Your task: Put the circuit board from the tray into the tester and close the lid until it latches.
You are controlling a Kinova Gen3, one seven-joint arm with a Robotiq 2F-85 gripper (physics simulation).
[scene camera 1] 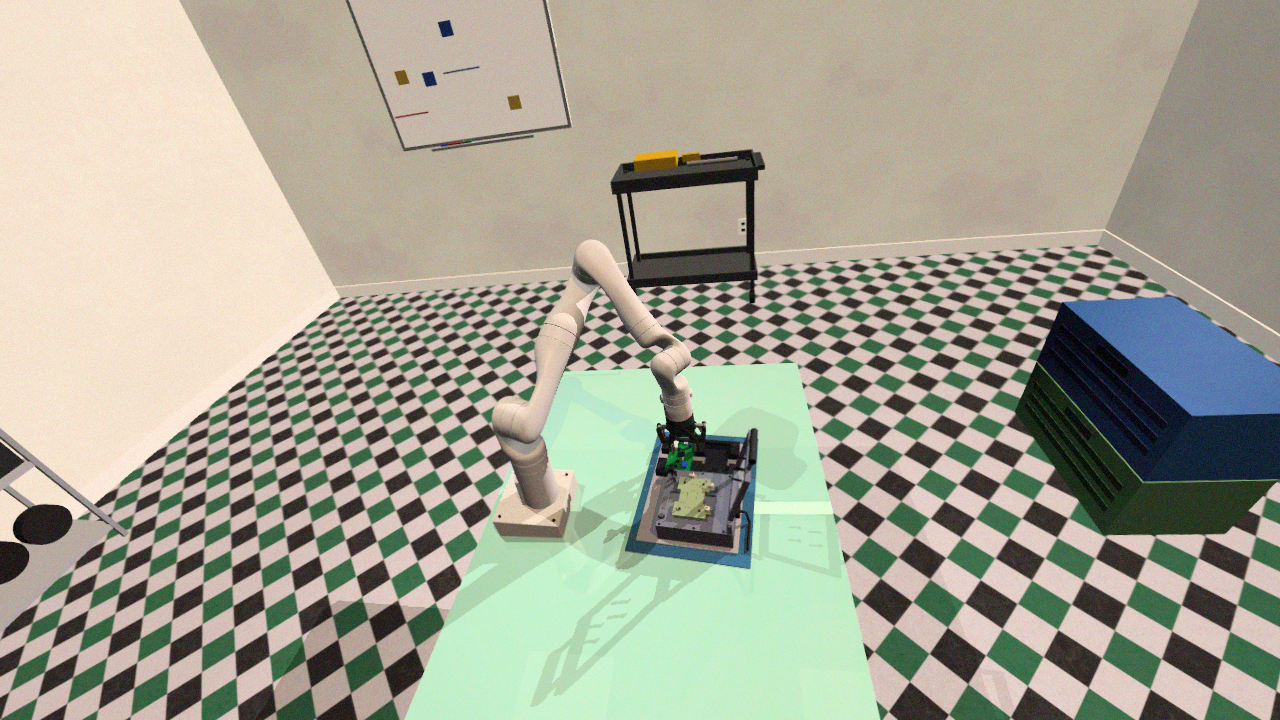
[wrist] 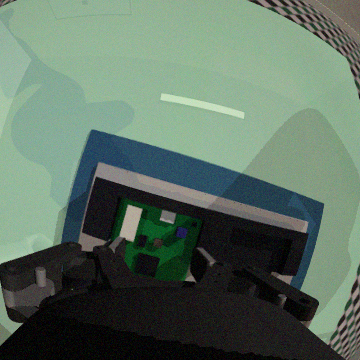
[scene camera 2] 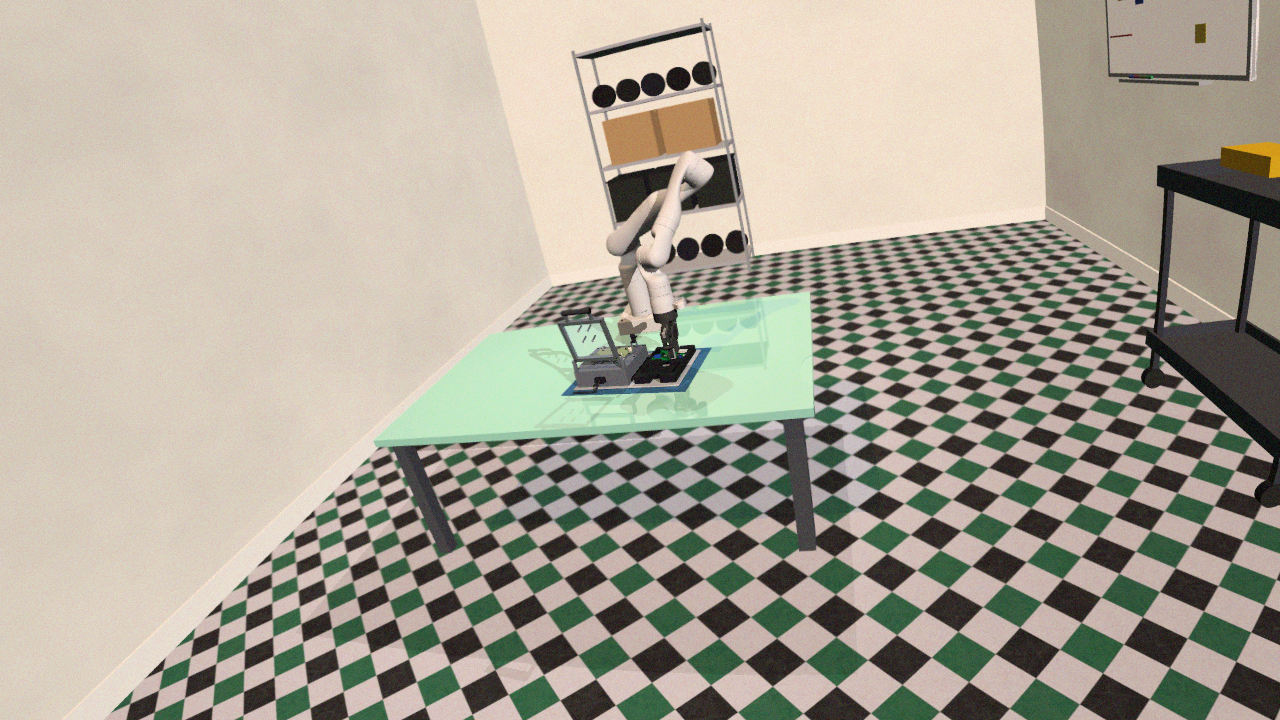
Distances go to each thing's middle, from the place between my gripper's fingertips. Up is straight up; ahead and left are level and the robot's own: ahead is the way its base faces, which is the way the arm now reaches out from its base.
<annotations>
Right now my hand is 190 mm to the left of the pin bed [scene camera 1: 693, 489], 40 mm below it and 10 mm short of it. The rest, counted from my hand: tester lid [scene camera 1: 741, 477]: 220 mm to the right, 160 mm above, 130 mm ahead.
</annotations>
